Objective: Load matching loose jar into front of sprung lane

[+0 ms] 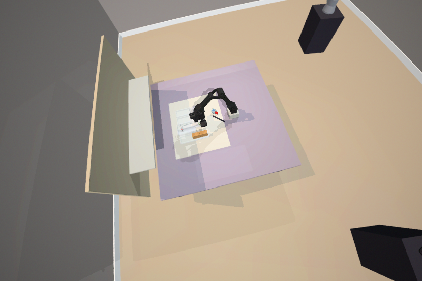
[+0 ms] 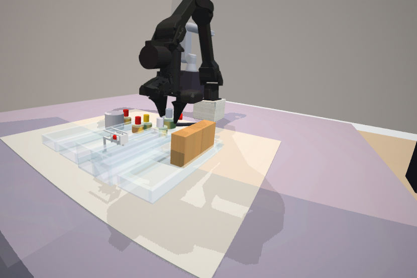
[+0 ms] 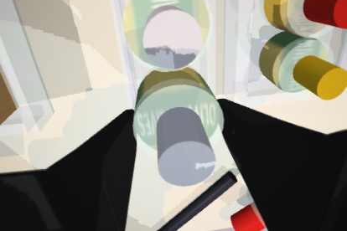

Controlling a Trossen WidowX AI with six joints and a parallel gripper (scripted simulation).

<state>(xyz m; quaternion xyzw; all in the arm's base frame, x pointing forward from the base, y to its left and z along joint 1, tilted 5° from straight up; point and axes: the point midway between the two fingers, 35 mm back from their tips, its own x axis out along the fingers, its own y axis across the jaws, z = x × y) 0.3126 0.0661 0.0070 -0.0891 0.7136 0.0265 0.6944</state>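
Right now my gripper tip is 15 cm short of the clear lane, 5 cm to the right of it and 3 cm above it. The rest, counted from my gripper tip: black rod 15 cm behind, 3 cm to the right, 4 cm below; grey cylinder 9 cm ahead, 16 cm to the right, 2 cm below.
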